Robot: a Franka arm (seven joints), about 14 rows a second.
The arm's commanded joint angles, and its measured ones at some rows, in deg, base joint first. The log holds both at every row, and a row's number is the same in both.
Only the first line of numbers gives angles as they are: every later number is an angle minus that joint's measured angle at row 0.
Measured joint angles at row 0:
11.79, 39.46, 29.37, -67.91, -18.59, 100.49, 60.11
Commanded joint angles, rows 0 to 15:
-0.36, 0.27, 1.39, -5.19, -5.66, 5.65, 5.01
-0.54, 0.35, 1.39, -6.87, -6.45, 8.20, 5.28
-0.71, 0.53, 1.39, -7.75, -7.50, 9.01, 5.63
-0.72, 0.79, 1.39, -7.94, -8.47, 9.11, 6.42
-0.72, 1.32, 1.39, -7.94, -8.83, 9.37, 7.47
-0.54, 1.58, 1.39, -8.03, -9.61, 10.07, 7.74
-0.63, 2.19, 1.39, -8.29, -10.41, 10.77, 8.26
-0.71, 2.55, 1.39, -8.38, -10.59, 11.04, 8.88
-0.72, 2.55, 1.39, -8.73, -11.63, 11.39, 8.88
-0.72, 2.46, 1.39, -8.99, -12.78, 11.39, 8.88
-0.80, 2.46, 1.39, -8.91, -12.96, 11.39, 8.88
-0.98, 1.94, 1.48, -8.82, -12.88, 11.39, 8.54
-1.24, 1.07, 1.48, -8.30, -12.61, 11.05, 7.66
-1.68, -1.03, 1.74, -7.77, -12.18, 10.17, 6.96
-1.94, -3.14, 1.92, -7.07, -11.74, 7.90, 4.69
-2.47, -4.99, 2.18, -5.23, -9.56, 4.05, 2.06
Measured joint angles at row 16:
-1.08, 0.23, 1.06, -6.21, -10.97, 9.44, 5.66
